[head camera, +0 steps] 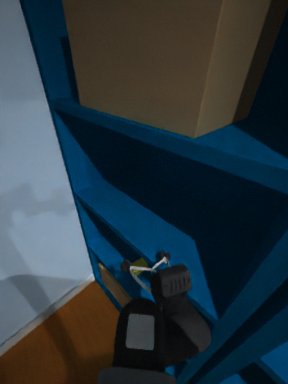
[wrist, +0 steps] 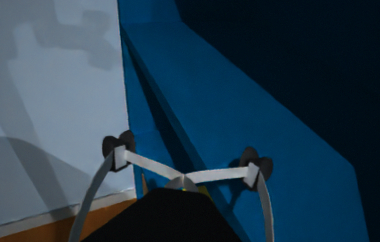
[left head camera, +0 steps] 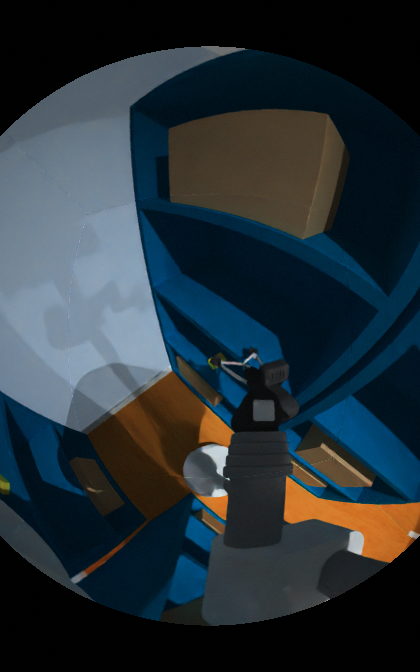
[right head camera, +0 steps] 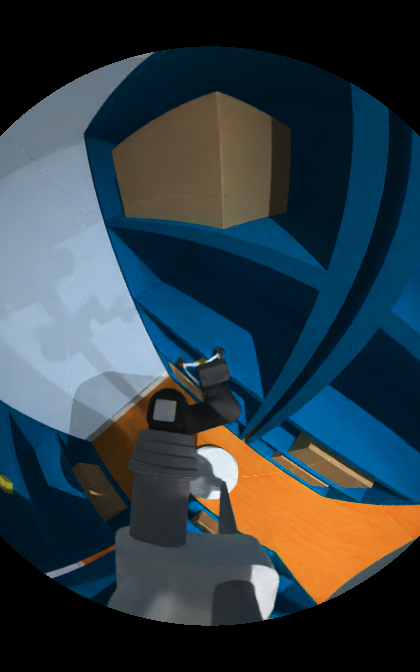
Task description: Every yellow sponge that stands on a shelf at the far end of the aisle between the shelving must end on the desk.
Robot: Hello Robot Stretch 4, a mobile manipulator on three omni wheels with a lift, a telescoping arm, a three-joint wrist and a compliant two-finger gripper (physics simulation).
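Places are measured from the robot's base along level axes (x back, y right, z up), in metres.
Pixels of known places: gripper, between the fingertips: (head camera: 144, 258) (wrist: 187, 152).
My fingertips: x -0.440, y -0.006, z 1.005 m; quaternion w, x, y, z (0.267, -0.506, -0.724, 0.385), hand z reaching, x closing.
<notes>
Ahead of a thing's pixels: the offset from my fingertips to its top centre. "spot": to the spot under its first point.
A yellow sponge {dz -0.454, dx -0.251, dy -0.039 m} (head camera: 139, 266) (left head camera: 212, 365) (right head camera: 200, 361) (wrist: 204, 191) lies on a lower shelf of the blue unit beside the wall, partly hidden by my gripper. My gripper (head camera: 145, 261) (left head camera: 234, 356) (right head camera: 200, 357) (wrist: 187, 152) is open, its fingertips wide apart with nothing between them. It hangs near the front edge of the shelf above the sponge, apart from the sponge. A second yellow sponge (left head camera: 4, 485) (right head camera: 5, 484) shows at the far left edge of both side head views, at the opposite shelving. The desk does not show in these views.
A large brown box {spot: dz +0.536, dx -0.084, dy -0.020 m} (head camera: 145, 60) (left head camera: 245, 165) (right head camera: 175, 170) stands on the shelf above my gripper. A pale wall (head camera: 30, 150) (wrist: 60, 110) closes the aisle on the left. A white round thing (left head camera: 200, 477) (right head camera: 222, 465) is at the orange floor (left head camera: 145, 425) (right head camera: 270, 505).
</notes>
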